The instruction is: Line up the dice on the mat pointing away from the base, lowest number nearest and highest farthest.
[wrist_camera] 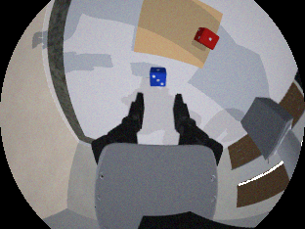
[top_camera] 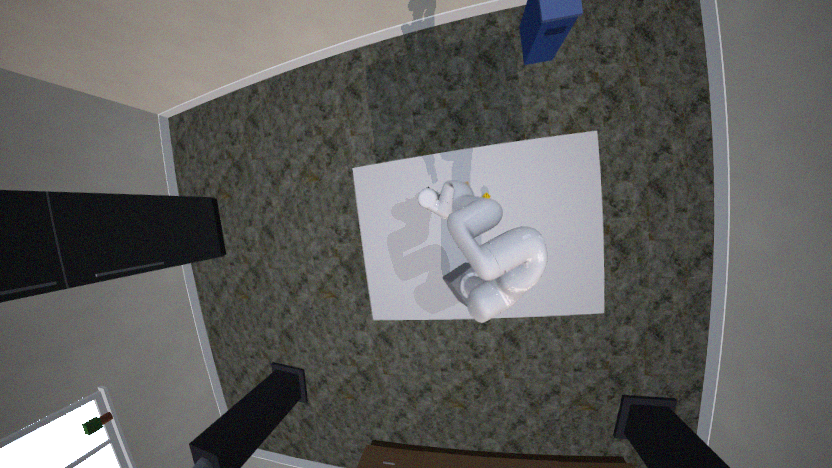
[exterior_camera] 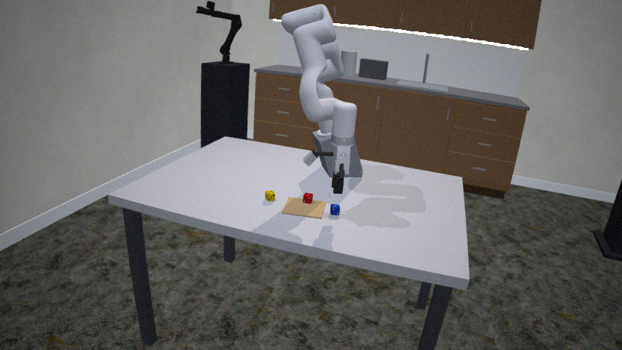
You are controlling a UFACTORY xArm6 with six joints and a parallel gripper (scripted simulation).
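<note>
The blue die is 9 cm below my hand. The rest, counted from my hand: red die 12 cm to the right, 9 cm below, 3 cm behind; yellow die 25 cm to the right, 9 cm below, 3 cm ahead; tan mat 11 cm to the right, 10 cm below, 2 cm ahead.
</note>
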